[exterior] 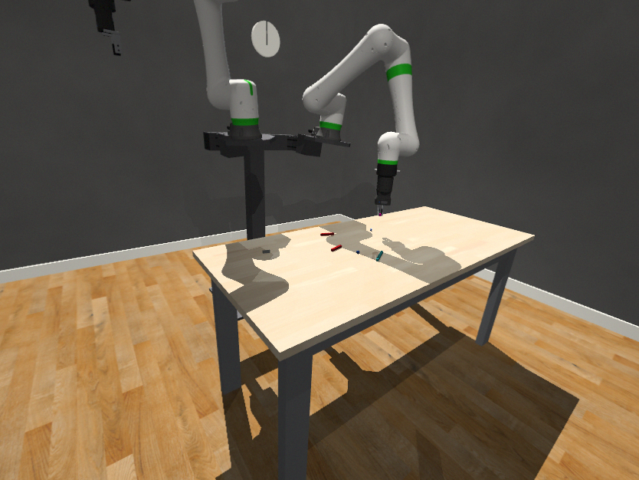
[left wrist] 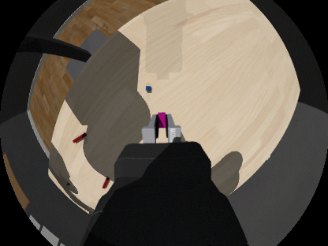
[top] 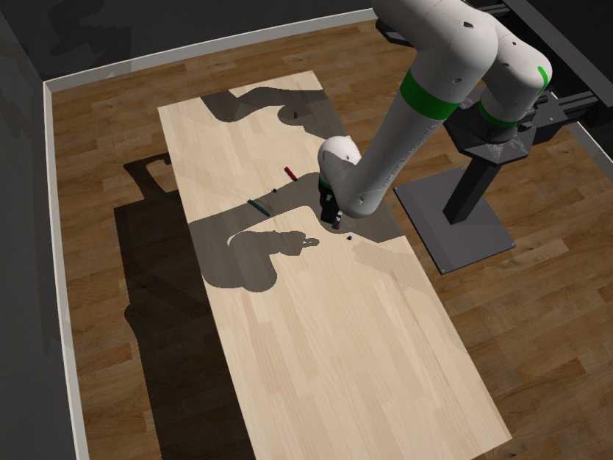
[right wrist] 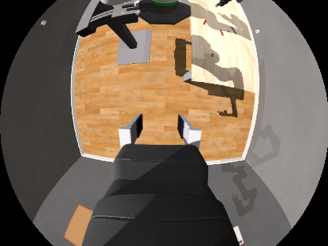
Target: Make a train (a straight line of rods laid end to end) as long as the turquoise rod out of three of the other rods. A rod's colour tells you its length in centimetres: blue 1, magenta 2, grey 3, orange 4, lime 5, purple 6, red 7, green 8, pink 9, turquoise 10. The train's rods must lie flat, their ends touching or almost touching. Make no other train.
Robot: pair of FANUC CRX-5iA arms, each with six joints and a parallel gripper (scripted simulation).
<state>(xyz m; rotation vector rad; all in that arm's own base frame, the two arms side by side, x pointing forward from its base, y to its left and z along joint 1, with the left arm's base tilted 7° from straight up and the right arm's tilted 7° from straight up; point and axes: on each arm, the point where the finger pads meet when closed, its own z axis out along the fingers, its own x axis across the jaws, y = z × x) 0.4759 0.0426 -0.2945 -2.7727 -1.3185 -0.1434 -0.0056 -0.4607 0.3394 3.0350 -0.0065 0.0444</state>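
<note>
My left hand is 220 mm short of the turquoise rod, 210 mm to the left of it and 120 mm above it. Also, from my left hand: grey rod 610 mm to the right, 120 mm below, 50 mm behind; then magenta rod 20 mm below.
</note>
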